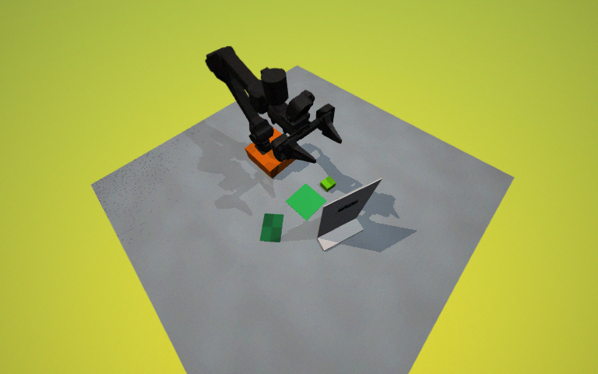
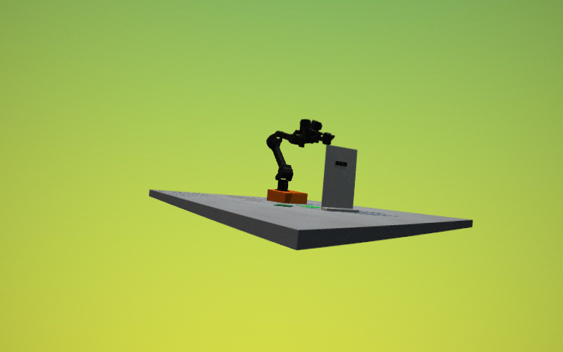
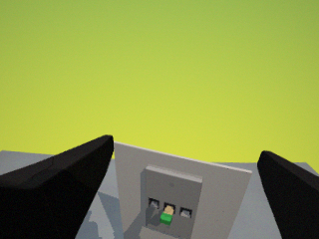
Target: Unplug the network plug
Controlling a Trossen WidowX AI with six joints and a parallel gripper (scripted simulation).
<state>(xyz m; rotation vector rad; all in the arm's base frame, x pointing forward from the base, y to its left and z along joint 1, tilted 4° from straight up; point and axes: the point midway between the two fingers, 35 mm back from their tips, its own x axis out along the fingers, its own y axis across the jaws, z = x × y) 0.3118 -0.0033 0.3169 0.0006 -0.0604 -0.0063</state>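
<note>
My gripper tip is now 8 cm short of the network plug and 15 cm above it. From my gripper tip the other things lie so: green marked square 7 cm behind, 1 cm to the right, 36 cm below; then darker green rectangle 7 cm behind, 18 cm to the right, 36 cm below; then grey panel 10 cm ahead, 23 cm below.
</note>
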